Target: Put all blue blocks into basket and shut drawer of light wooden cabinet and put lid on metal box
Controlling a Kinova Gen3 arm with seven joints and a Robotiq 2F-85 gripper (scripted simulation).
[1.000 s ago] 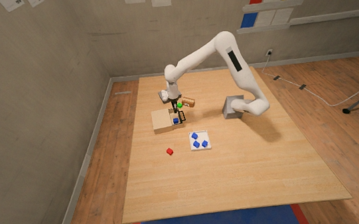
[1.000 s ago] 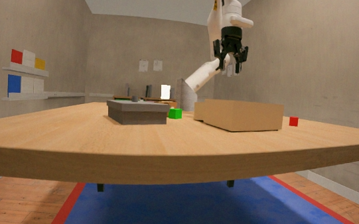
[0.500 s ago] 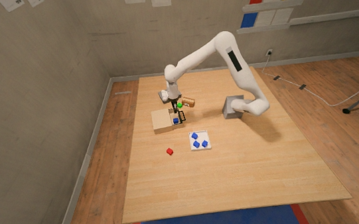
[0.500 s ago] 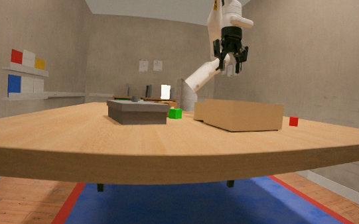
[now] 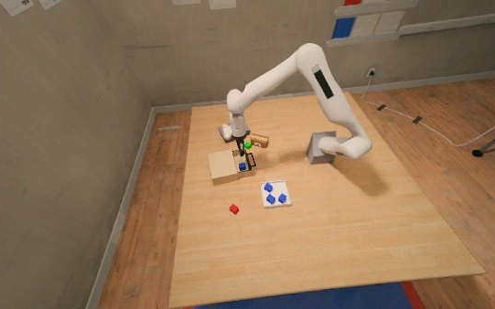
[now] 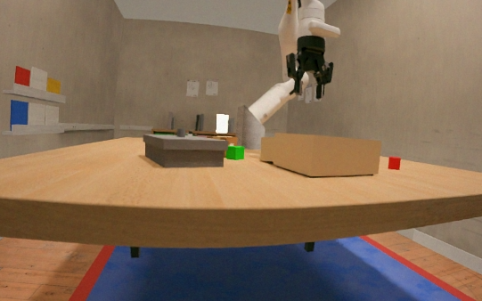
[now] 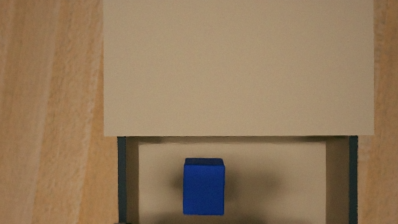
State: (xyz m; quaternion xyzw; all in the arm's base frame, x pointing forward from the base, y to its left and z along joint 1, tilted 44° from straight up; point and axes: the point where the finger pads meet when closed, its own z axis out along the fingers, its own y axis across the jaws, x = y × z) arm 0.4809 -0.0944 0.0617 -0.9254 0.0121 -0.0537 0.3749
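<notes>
Right now my hand is 10 mm short of the drawer, 20 mm to the left of it and 160 mm above it. Also, from my hand: brown cardboard box (150 mm behind, 180 mm to the right, 150 mm below); then light wooden cabinet (60 mm ahead, 20 mm to the right, 150 mm below); then green block (60 mm behind, 170 mm to the right, 170 mm below).
</notes>
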